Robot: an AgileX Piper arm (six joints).
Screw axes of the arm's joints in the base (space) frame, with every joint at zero. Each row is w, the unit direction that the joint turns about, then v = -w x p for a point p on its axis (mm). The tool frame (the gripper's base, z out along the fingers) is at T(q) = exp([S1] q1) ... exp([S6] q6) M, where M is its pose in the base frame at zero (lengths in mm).
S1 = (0, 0, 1, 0.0, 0.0, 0.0)
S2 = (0, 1, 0, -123.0, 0.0, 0.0)
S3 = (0, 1, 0, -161.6, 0.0, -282.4)
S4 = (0.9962, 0, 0.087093, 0.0, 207.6, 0.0)
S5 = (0, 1, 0, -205.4, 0.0, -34.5)
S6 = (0.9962, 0, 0.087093, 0.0, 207.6, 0.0)
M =
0.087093 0 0.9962 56.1
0 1 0 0.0
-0.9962 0 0.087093 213.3
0 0 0 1
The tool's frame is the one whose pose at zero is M.
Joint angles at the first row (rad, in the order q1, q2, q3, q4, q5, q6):
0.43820, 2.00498, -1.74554, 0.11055, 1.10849, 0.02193
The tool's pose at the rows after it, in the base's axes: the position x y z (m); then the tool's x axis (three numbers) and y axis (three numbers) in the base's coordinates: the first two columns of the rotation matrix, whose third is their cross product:
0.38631 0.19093 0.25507 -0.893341 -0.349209 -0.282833 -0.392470 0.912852 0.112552
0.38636 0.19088 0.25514 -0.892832 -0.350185 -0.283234 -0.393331 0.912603 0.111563
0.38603 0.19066 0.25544 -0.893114 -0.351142 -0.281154 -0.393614 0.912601 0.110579
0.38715 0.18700 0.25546 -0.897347 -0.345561 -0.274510 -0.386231 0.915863 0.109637
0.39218 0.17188 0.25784 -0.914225 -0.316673 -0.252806 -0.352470 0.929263 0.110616
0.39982 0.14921 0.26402 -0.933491 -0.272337 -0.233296 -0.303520 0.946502 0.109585
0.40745 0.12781 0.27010 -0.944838 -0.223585 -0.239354 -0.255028 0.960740 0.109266
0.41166 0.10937 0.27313 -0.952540 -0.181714 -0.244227 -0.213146 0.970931 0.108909
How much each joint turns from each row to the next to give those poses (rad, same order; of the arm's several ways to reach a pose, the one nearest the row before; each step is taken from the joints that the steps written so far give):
0.00000, 0.00000, -0.00002, -0.00001, -0.00103, -0.00830
0.00000, -0.00002, -0.00025, -0.00080, -0.00001, -0.00076
0.00002, -0.00089, -0.00002, -0.00100, 0.00316, 0.00002
-0.00875, 0.00000, -0.00083, -0.00076, 0.00789, -0.00045
-0.03754, 0.00001, -0.01162, 0.00106, 0.03425, 0.00001
-0.05616, 0.00001, -0.02642, -0.00097, 0.04697, -0.00104
-0.05320, -0.00187, -0.02064, -0.00074, 0.01636, 0.00018
-0.04426, -0.00645, -0.00125, -0.00050, 0.00272, 0.00000

